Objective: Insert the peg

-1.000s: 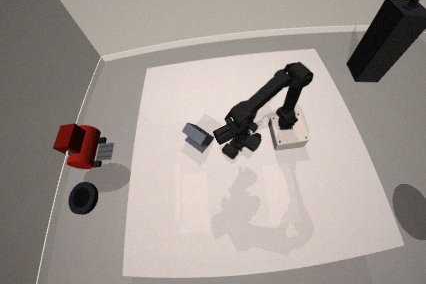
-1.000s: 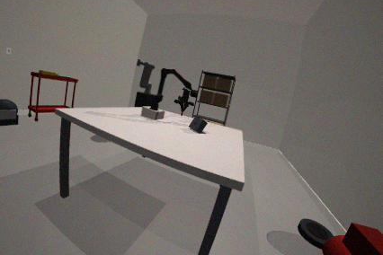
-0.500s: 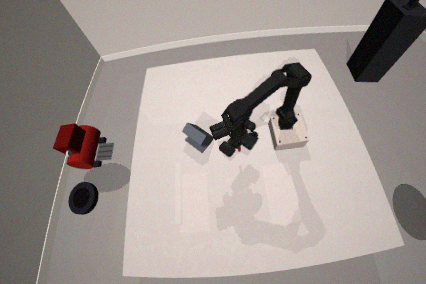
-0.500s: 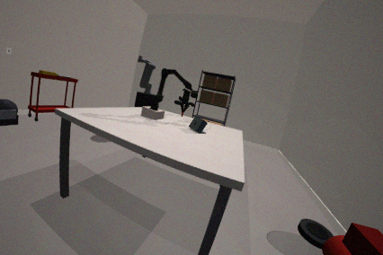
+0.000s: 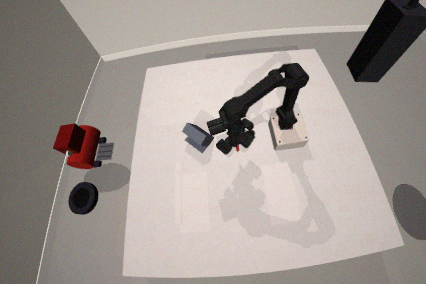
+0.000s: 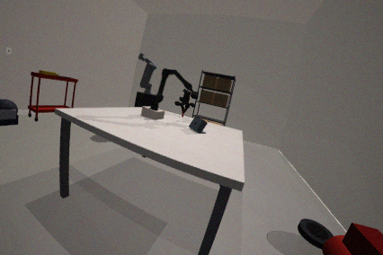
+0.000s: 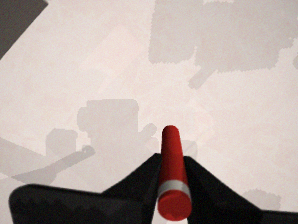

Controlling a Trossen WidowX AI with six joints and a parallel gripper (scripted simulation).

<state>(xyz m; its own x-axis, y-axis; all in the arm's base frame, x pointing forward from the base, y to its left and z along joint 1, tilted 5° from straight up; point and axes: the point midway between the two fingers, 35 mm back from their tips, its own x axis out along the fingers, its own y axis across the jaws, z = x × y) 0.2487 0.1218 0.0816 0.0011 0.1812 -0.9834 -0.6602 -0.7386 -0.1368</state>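
Now: gripper tip 20 cm short of the sloped panel, 8 cm to the left of it and 5 cm above it. The rest, counted from my gripper tip: red round peg (2 cm above).
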